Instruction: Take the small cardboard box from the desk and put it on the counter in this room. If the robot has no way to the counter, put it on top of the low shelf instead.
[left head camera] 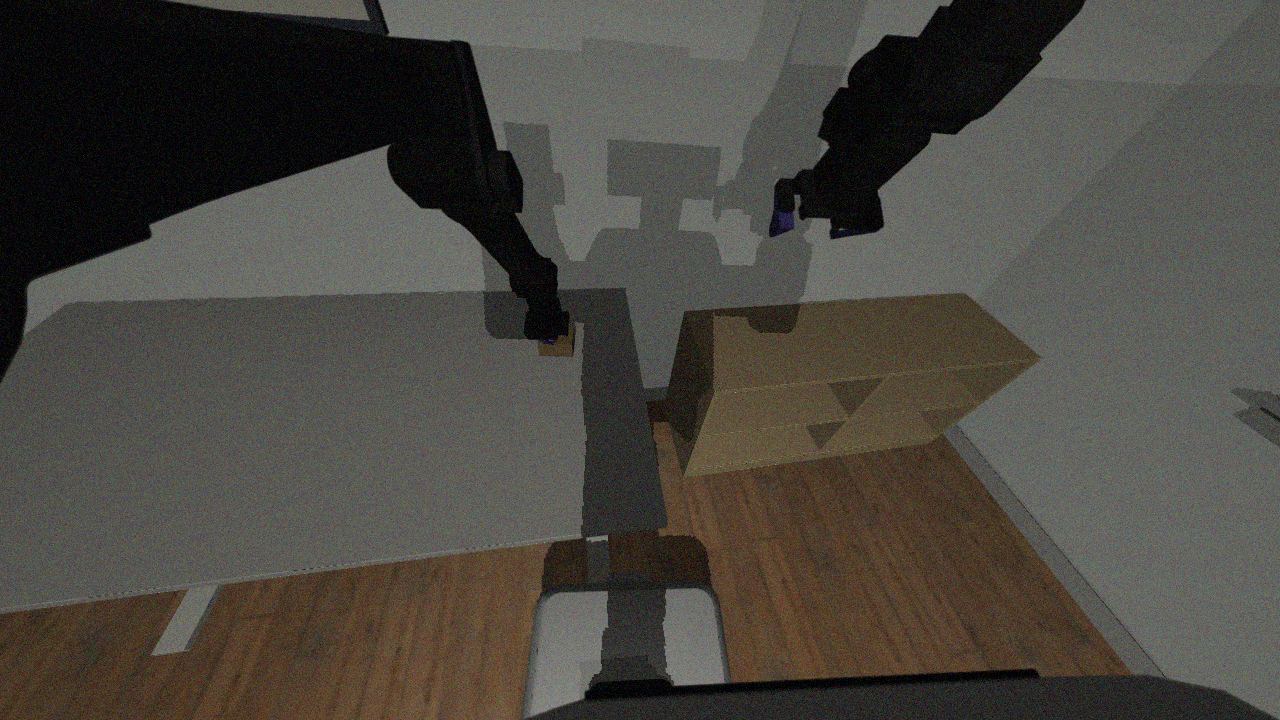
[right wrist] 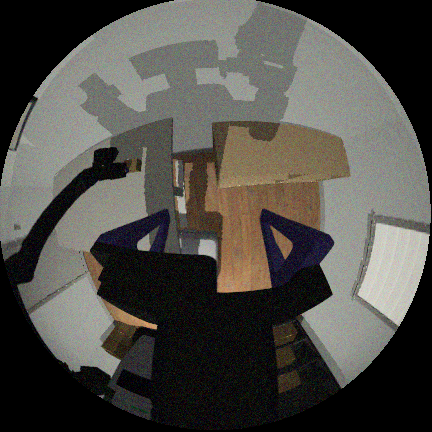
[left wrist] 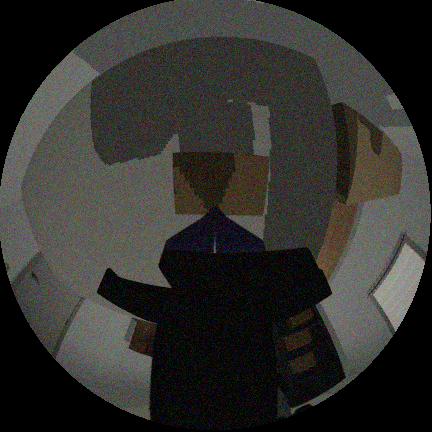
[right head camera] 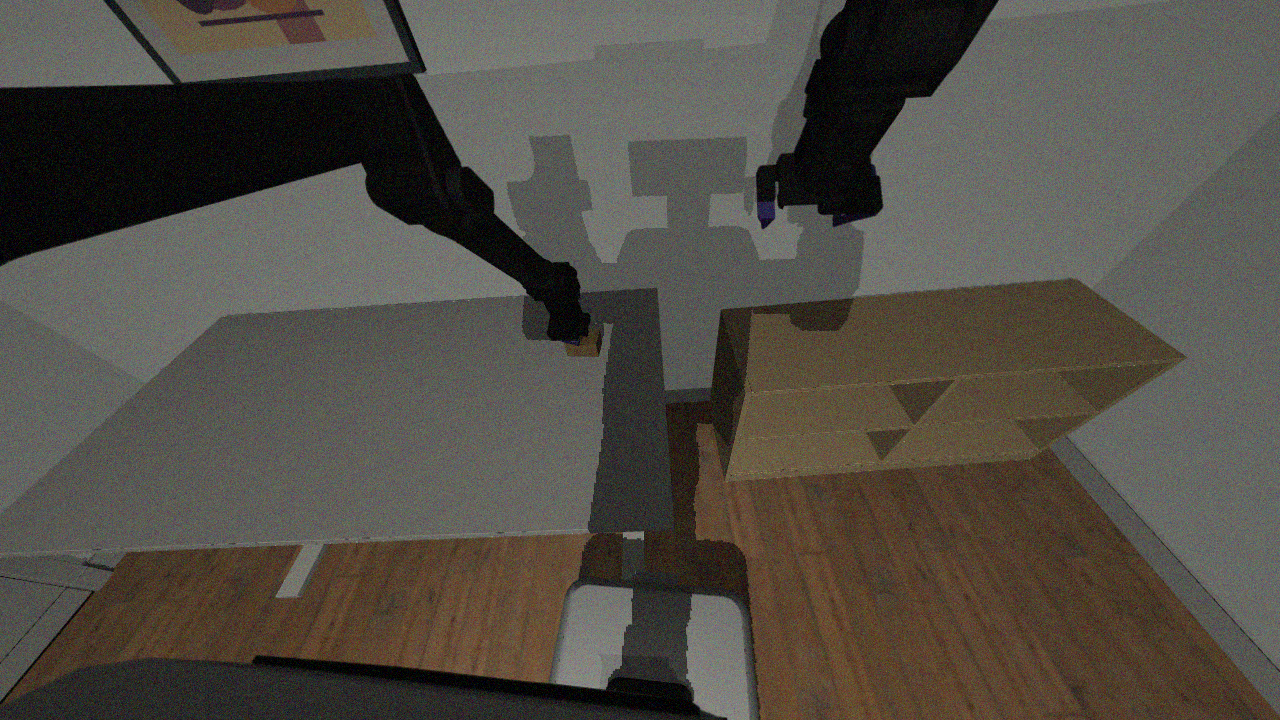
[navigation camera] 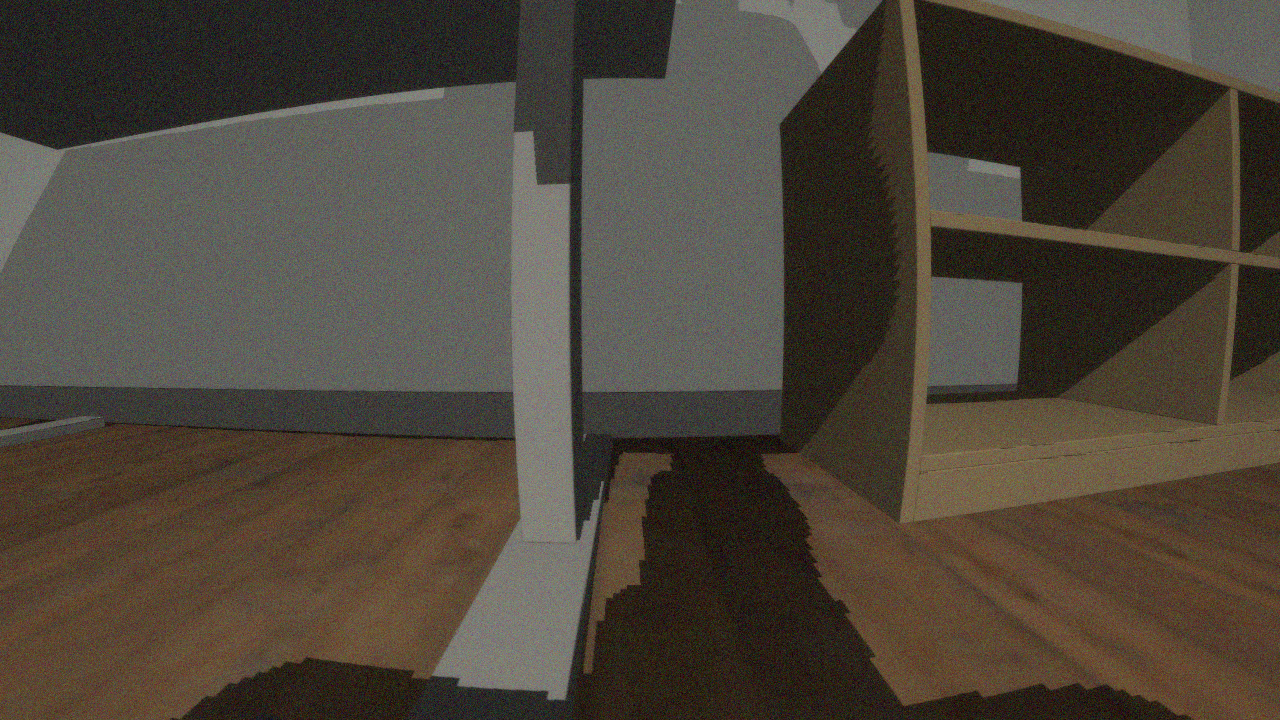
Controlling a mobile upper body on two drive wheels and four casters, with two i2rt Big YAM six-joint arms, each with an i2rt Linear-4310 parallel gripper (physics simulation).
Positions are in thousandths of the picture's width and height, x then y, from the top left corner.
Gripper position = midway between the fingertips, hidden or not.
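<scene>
The left head camera gives me my left gripper (left head camera: 432, 477), my right gripper (left head camera: 625, 326) and a low wooden shelf (left head camera: 586, 538). In the right head camera view I find a grey desk (right head camera: 361, 583), and there too are my left gripper (right head camera: 452, 477), my right gripper (right head camera: 623, 310) and the shelf (right head camera: 782, 519). The left wrist view shows me a small cardboard box (left wrist: 547, 425), together with my left gripper (left wrist: 497, 492) and the shelf (left wrist: 853, 381). My right gripper (right wrist: 497, 494) is in the right wrist view, as is the shelf (right wrist: 568, 355). As for the navigation camera, it shows the shelf (navigation camera: 892, 349), while the small cardboard box is out of frame in the navigation camera view.
</scene>
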